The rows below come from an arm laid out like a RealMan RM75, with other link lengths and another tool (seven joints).
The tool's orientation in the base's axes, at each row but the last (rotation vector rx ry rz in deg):
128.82, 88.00, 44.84
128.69, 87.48, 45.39
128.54, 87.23, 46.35
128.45, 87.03, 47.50
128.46, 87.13, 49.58
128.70, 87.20, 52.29
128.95, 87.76, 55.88
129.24, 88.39, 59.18
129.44, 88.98, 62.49
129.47, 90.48, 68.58
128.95, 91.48, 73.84
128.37, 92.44, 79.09
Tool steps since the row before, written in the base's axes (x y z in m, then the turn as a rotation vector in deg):
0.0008, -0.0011, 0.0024, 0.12, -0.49, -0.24
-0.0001, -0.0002, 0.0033, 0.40, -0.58, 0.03
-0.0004, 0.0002, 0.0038, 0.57, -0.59, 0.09
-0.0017, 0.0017, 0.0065, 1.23, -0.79, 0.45
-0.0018, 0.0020, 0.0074, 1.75, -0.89, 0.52
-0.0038, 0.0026, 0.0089, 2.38, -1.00, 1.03
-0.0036, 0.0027, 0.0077, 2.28, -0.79, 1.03
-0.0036, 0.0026, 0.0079, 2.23, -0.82, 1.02
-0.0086, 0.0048, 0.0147, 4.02, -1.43, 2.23
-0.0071, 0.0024, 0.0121, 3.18, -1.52, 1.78
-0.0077, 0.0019, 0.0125, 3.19, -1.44, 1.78
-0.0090, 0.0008, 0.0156, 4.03, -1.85, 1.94
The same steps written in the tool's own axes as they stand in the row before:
-0.0002, 0.0023, -0.0015, -0.48, 0.15, 0.24
0.0007, 0.0018, -0.0027, -0.42, 0.54, 0.19
0.0011, 0.0017, -0.0032, -0.36, 0.70, 0.24
0.0030, 0.0016, -0.0060, -0.26, 1.47, 0.35
0.0037, 0.0019, -0.0067, -0.20, 1.93, 0.62
0.0045, 0.0010, -0.0089, 0.03, 2.71, 0.61
0.0046, 0.0004, -0.0076, 0.20, 2.55, 0.58
0.0049, 0.0005, -0.0076, 0.16, 2.52, 0.55
0.0094, -0.0005, -0.0150, 0.51, 4.73, 0.73
0.0074, 0.0000, -0.0122, 0.08, 3.92, 0.44
0.0080, -0.0001, -0.0125, 0.15, 3.89, 0.48
0.0098, 0.0009, -0.0151, -0.03, 4.78, 0.78

